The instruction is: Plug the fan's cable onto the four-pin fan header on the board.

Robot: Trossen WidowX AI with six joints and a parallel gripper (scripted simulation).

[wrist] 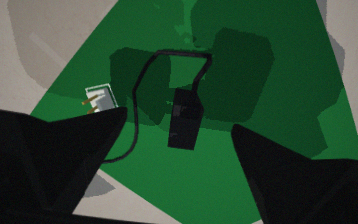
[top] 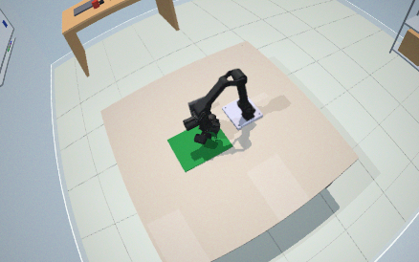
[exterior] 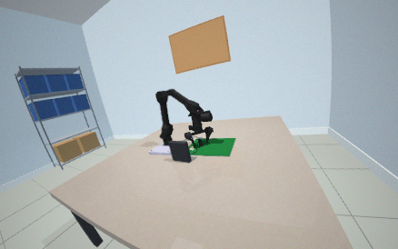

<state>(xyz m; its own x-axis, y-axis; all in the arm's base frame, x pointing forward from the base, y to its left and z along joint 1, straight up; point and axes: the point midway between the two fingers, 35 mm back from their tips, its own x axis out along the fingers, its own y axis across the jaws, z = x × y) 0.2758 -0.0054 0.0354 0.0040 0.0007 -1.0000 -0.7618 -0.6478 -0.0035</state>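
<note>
Right now my gripper tip is 5 cm to the left of the fan header, 5 cm past it and 2 cm above it. The rest, counted from my gripper tip: black plug: 1 cm to the left, 1 cm above; black fan: 17 cm to the right, 5 cm behind, 4 cm above; green board: 6 cm ahead, 3 cm below, 1 cm to the left.
</note>
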